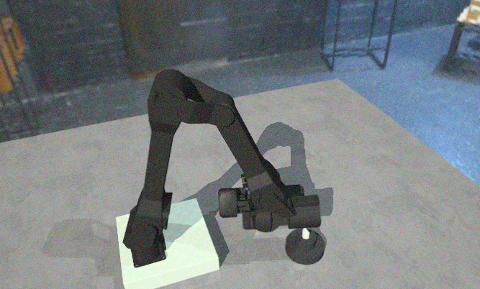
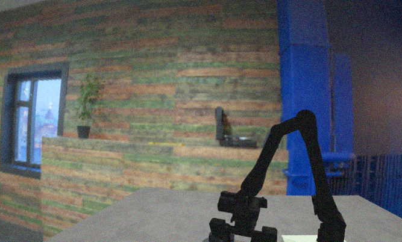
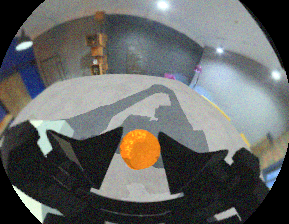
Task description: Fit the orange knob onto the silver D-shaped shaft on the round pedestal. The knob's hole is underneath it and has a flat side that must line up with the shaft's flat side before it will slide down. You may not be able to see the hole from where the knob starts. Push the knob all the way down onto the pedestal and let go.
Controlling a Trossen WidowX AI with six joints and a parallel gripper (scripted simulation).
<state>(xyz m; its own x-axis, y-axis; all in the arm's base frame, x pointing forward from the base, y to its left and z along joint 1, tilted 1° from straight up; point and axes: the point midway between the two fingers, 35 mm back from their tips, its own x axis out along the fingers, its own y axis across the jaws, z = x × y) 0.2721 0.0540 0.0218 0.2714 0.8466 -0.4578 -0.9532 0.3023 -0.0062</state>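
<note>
The orange knob is 1 cm behind my gripper tip and 3 cm to the right of it. The rest, counted from my gripper tip: round black pedestal (4 cm ahead, 17 cm to the right, 1 cm below).
</note>
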